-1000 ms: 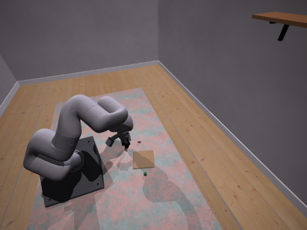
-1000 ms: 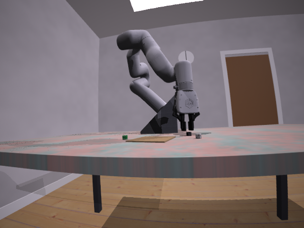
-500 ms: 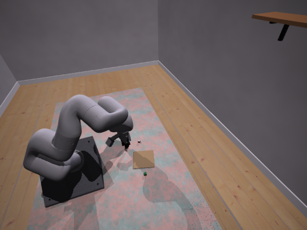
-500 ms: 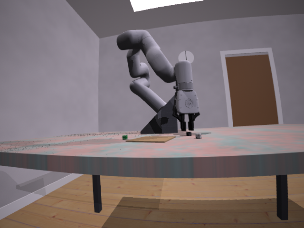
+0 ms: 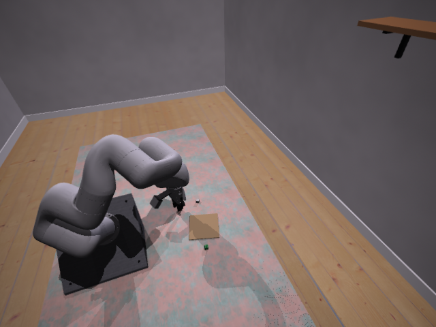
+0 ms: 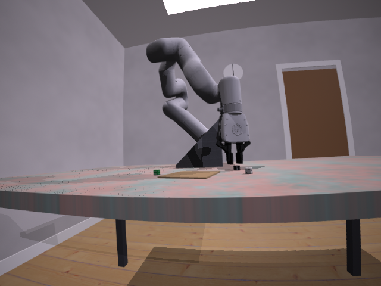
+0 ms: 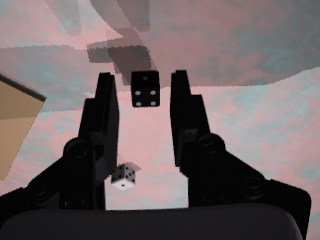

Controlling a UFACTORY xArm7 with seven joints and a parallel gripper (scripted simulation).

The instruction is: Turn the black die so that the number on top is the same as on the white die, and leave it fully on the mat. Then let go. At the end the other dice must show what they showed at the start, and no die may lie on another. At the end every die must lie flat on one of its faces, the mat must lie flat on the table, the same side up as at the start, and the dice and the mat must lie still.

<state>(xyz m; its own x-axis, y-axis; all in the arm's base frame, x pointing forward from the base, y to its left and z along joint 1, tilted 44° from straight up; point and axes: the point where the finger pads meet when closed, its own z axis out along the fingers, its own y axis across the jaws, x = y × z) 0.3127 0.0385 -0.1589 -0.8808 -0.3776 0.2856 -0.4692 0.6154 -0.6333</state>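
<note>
The black die is 3 cm below my hand and 1 cm ahead of it. Also, from my hand: green die (25 cm to the right, 9 cm ahead, 3 cm below); then tan mat (13 cm to the right, 10 cm ahead, 4 cm below); then white die (11 cm ahead, 3 cm to the left, 3 cm below).
</note>
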